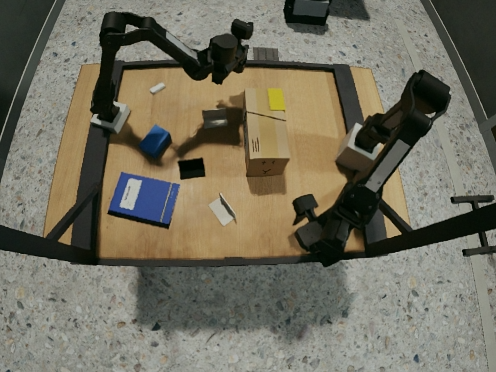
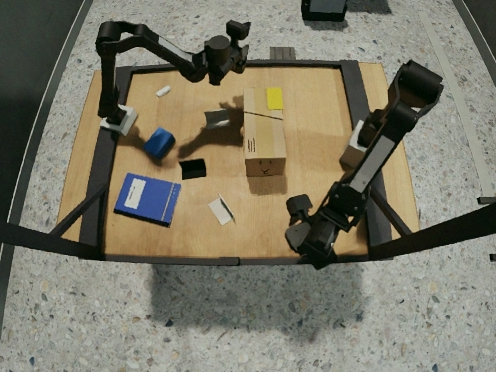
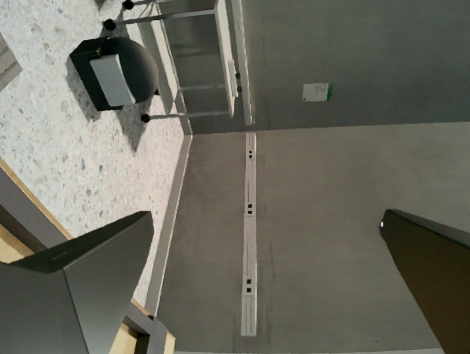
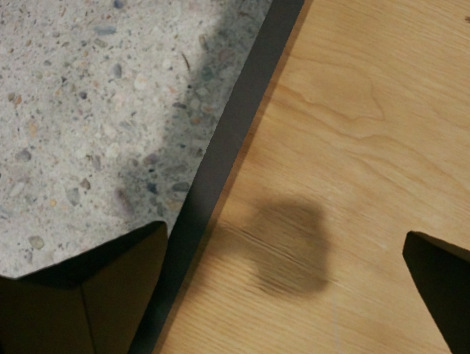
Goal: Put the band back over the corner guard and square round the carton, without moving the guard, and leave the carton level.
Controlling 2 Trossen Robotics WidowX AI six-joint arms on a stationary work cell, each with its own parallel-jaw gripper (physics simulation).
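Places are measured from the left arm's base along level axes (x up, y right, z ahead), in millimetres.
Pixels of known places: left gripper, fingertip midpoint: (image 2: 248, 34) (image 3: 268, 221); right gripper, fingertip midpoint: (image 4: 286, 238); left arm's base, origin of the base link: (image 1: 108, 113) (image 2: 116, 116); right arm's base, origin of the base link: (image 1: 365, 141) (image 2: 369, 139).
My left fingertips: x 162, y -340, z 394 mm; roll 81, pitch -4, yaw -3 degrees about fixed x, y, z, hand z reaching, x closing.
Observation:
For each thing: its middle in the pictures, then the offset to it from my left fingertips. "pt": a spot on its surface instead.
- brown carton, body centre: (image 2: 263, 131) (image 1: 263, 132) dx -124, dy +272, dz +136 mm
- thin dark band, surface spot: (image 2: 262, 115) pt dx -56, dy +258, dz +128 mm
- yellow piece, body centre: (image 2: 274, 102) (image 1: 275, 103) dx -78, dy +187, dz +145 mm
- grey bracket, body centre: (image 1: 214, 118) (image 2: 217, 119) dx -178, dy +240, dz -37 mm
- blue block, body centre: (image 1: 155, 141) (image 2: 159, 143) dx -181, dy +385, dz -195 mm
- black piece, body centre: (image 1: 191, 168) (image 2: 192, 169) dx -178, dy +439, dz -45 mm
- blue book, body centre: (image 1: 143, 199) (image 2: 146, 198) dx -197, dy +574, dz -157 mm
- small white piece, body centre: (image 1: 157, 88) (image 2: 163, 91) dx -196, dy +170, dz -290 mm
- white folded piece, body centre: (image 1: 221, 209) (image 2: 220, 209) dx -178, dy +533, dz +87 mm
The brown carton (image 1: 266, 142) (image 2: 265, 142) sits upright and looks level at mid-table. A thin dark band (image 1: 265, 116) (image 2: 262, 115) runs at a slant across its top. A yellow piece (image 1: 276, 99) (image 2: 274, 98), which looks like the corner guard, lies at the top's right edge; the band passes clear of it on the near side. The band's course down the sides is hidden. My left gripper (image 3: 268, 221) is open and empty, raised beyond the carton's far left and facing a wall. My right gripper (image 4: 286, 238) is open and empty above the near right table edge.
Left of the carton are a grey bracket (image 1: 215, 118) (image 2: 217, 119), a blue block (image 1: 156, 141) (image 2: 159, 143), a black piece (image 1: 191, 168) (image 2: 193, 169), a blue book (image 1: 150, 200) (image 2: 152, 200) and a small white piece (image 1: 157, 88) (image 2: 163, 91). A white folded piece (image 1: 221, 211) (image 2: 220, 210) lies nearer the front.

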